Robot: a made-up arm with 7 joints. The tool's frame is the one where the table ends. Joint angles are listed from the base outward.
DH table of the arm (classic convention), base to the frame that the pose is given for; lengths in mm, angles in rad. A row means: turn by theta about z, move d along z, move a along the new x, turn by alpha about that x. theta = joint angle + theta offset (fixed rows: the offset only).
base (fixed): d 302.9, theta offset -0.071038, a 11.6, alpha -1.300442
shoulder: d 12, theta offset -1.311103, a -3.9, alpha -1.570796
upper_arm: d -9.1, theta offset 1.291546, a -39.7, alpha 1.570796
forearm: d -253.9, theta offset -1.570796, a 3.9, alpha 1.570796
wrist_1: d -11, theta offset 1.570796, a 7.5, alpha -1.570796
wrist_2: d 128.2, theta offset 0, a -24.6, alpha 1.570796
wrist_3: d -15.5, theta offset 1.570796, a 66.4, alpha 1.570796
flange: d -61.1, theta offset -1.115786, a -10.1, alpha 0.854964
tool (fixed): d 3.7, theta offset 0.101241, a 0, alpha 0
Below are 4 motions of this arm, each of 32 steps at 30 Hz.
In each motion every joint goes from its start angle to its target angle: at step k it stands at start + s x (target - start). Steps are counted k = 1, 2, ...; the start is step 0. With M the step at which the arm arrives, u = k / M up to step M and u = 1 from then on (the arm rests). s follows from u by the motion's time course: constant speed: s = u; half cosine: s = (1 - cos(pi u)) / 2; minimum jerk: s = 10 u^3 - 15 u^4 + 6 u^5.
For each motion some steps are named. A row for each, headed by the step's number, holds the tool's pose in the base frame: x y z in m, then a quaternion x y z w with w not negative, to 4 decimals.
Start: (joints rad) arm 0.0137 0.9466 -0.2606 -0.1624 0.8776 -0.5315 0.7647
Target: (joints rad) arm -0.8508 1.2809 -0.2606 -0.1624 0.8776 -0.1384 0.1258
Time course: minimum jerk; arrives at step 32
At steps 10, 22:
10: 0.1974 0.2243 0.1486 0.8550 -0.2600 -0.4272 0.1374
22: 0.2613 0.2272 0.3221 -0.9534 0.0760 0.2912 0.0217

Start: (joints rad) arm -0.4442 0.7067 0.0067 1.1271 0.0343 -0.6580 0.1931
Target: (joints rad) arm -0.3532 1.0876 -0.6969 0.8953 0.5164 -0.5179 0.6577
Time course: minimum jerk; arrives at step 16
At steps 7, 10, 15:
7: 0.1495 0.3422 0.0215 0.6774 0.1143 -0.4961 0.5310
10: 0.1400 0.3664 0.0567 0.7292 0.1440 -0.5577 0.3694
15: 0.1317 0.3809 0.0841 0.7482 0.1465 -0.6024 0.2363

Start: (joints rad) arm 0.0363 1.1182 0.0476 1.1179 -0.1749 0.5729 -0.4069
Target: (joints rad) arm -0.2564 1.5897 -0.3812 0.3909 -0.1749 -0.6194 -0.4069
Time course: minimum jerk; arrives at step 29
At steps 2, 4, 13, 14, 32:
2: -0.0763 0.4011 0.1351 0.0773 0.6202 -0.3347 0.7052
4: -0.0709 0.4045 0.1365 0.0925 0.6141 -0.3463 0.7031
13: 0.0515 0.4391 0.1784 0.3717 0.4466 -0.5643 0.5865
14: 0.0715 0.4377 0.1870 0.4088 0.4128 -0.5950 0.5554
32: 0.1900 0.3607 0.2559 0.5795 0.1006 -0.7768 0.2250

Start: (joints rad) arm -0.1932 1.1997 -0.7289 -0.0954 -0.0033 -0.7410 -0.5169
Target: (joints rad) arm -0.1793 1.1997 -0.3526 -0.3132 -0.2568 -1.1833 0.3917
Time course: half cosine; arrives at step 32
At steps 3, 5, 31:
3: 0.1482 0.1941 0.0973 0.3500 -0.2550 -0.8989 0.0672
5: 0.1498 0.1921 0.1003 0.3639 -0.2716 -0.8873 0.0802
31: 0.1685 0.1516 0.1852 0.4976 -0.6455 -0.4499 0.3652

